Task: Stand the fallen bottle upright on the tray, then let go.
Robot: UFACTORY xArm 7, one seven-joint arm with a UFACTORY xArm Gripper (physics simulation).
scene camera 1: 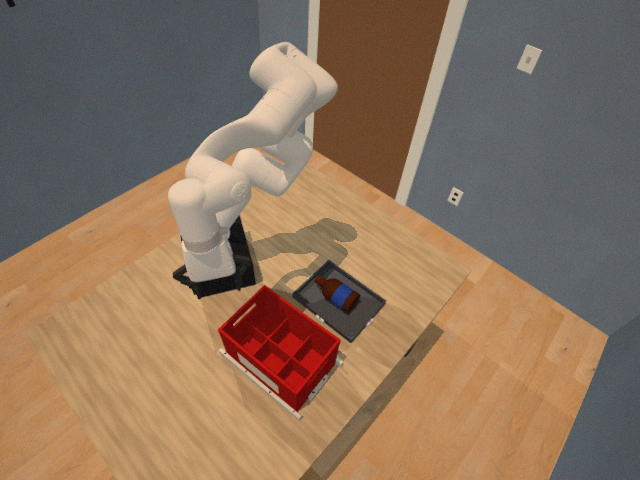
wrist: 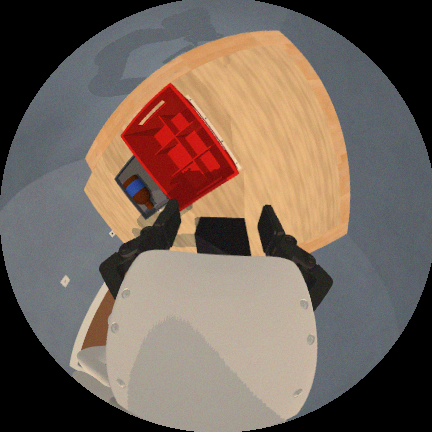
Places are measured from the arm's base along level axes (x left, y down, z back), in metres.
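Pixels of known places: gripper, between the fingertips: (scene camera 1: 219,290) (wrist: 219,212).
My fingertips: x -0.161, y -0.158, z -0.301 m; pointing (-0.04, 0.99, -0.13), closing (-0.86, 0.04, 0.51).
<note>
For each thing: its top centre in the pictures, then the offset to it from my fingertips. "*": a spot on its surface instead.
- brown bottle with a blue label, centre of its top: (scene camera 1: 335,284) (wrist: 134,197) dx +0.354, dy +0.272, dz -0.077 m
- dark grey tray, a spot on its surface: (scene camera 1: 352,330) * dx +0.304, dy +0.347, dz -0.205 m
- red crate with several compartments, centre of its top: (wrist: 171,148) (scene camera 1: 278,335) dx +0.076, dy +0.177, dz -0.114 m
- pale rail, centre of its top: (scene camera 1: 257,381) (wrist: 213,129) dx -0.022, dy +0.322, dz -0.125 m
A brown bottle with a blue label (scene camera 1: 340,295) (wrist: 136,189) lies on its side on the dark grey tray (scene camera 1: 352,330) (wrist: 131,169). In the scene view its neck points to the upper left; in the wrist view the neck points to the lower right. My gripper (wrist: 219,212) is wide open with no object between the fingers. It is high above the table and well away from the bottle, which shows beyond the left finger in the wrist view. The gripper's fingers do not show in the scene view, where the arm is folded up above its base.
A red crate with several compartments (scene camera 1: 279,341) (wrist: 176,135) stands right beside the tray, with its walls rising higher than the tray. A pale rail (scene camera 1: 261,384) (wrist: 215,131) lies along the crate's far side from the tray. The arm's black base (scene camera 1: 242,258) (wrist: 222,235) is behind the crate.
</note>
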